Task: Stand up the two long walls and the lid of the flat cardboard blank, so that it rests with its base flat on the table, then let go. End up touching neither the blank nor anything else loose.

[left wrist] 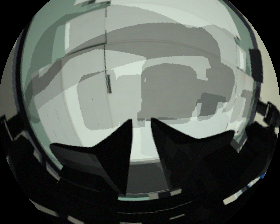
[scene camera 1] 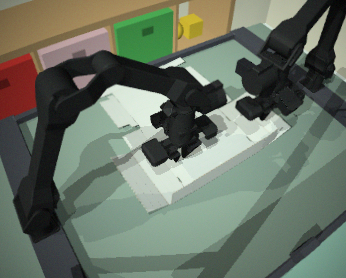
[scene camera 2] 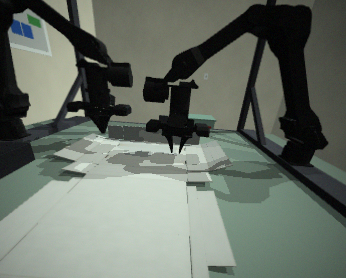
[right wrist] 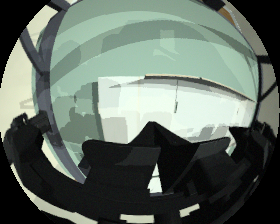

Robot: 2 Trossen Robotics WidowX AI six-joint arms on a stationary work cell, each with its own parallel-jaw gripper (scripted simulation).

Labels:
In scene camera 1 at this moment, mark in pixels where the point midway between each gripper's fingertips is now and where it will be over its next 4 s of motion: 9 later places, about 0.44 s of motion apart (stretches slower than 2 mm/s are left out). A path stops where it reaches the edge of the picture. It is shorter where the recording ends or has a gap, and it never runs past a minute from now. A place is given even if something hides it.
My left gripper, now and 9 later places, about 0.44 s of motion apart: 179, 159; 177, 160; 179, 147; 166, 153; 144, 166; 122, 182; 113, 188; 112, 189; 133, 164; 143, 152
My right gripper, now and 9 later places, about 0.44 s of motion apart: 261, 119; 262, 118; 259, 117; 248, 116; 235, 115; 225, 114; 222, 117; 223, 118; 223, 118; 221, 121

